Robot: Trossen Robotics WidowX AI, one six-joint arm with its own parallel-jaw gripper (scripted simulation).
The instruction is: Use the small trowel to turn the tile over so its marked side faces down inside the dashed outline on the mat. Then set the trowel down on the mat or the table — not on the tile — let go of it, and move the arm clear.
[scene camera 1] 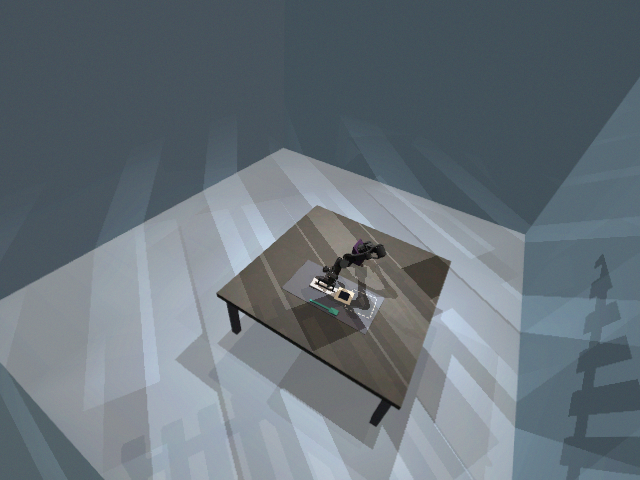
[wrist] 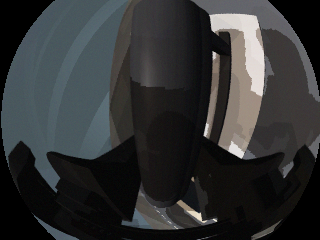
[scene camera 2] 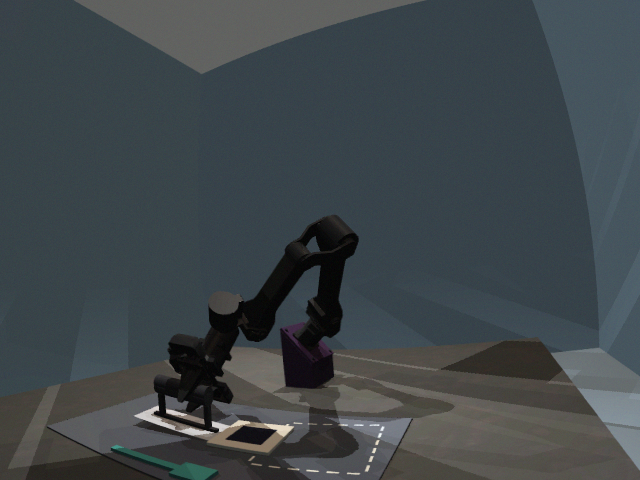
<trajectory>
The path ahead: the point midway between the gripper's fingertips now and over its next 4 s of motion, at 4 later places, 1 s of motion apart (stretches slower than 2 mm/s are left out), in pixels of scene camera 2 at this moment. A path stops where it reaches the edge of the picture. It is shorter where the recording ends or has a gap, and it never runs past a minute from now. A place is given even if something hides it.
My gripper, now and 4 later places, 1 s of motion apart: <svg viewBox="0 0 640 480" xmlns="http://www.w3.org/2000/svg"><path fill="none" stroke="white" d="M183 407L191 402L204 381L232 383L202 363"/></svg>
</trajectory>
